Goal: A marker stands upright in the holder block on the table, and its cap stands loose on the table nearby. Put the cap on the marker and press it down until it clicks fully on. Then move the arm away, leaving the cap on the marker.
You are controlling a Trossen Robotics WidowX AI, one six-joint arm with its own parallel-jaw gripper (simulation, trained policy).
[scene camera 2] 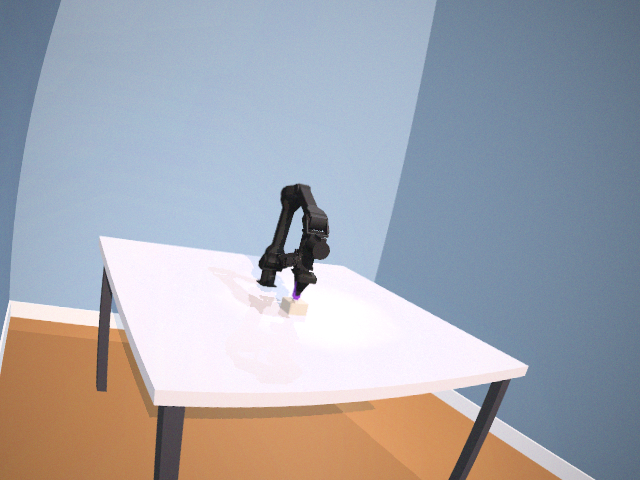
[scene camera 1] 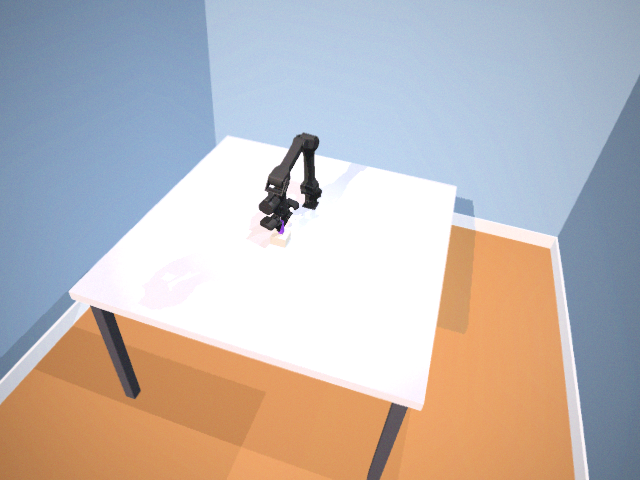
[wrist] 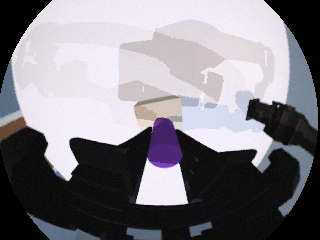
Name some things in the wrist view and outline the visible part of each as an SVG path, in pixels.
My gripper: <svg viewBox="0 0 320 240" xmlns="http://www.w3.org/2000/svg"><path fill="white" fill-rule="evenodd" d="M0 141L5 171L25 212L69 231L79 228L100 240L135 239L135 235L128 235L128 228L161 231L161 240L267 240L288 216L287 213L283 217L277 208L292 199L301 179L300 161L283 148L271 152L269 167L260 172L251 163L257 155L255 148L217 152L175 129L183 153L179 165L188 204L136 204L153 127L117 145L71 137L69 149L77 167L69 181L56 176L45 160L49 145L45 133L27 125ZM212 223L212 228L200 231L201 235L191 237L189 228Z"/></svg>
A purple cap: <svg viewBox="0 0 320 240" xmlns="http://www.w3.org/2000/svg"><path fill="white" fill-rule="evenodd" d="M157 120L155 125L153 125L148 161L159 168L175 167L183 159L175 128L173 128L173 124L168 119Z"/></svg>
